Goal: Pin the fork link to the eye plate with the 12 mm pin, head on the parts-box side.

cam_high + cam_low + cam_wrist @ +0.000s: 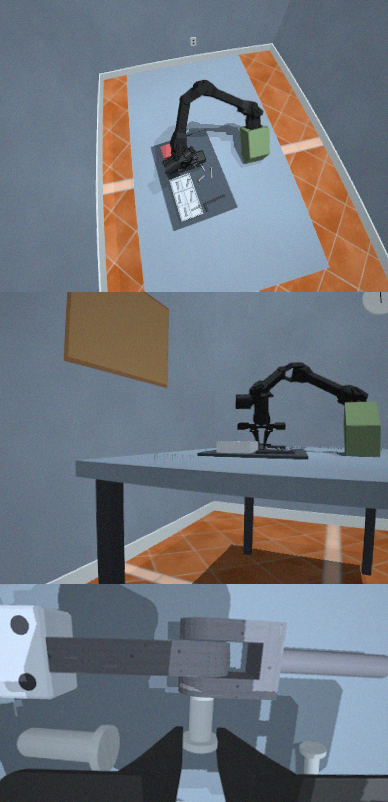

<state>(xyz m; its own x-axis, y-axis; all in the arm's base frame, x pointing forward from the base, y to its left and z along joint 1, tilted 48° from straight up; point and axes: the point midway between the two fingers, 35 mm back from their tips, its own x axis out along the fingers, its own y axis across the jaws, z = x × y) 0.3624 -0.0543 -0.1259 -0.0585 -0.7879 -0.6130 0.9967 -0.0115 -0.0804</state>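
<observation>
The eye plate lies 2 cm ahead of my hand, 4 cm to the right of it and 3 cm below it. The rest, counted from my hand: thick headed pin 7 cm ahead, 1 cm to the left, 3 cm below; dark mat 6 cm to the left, 5 cm below; thin headed pin 7 cm behind, 3 cm to the left, 4 cm below.
</observation>
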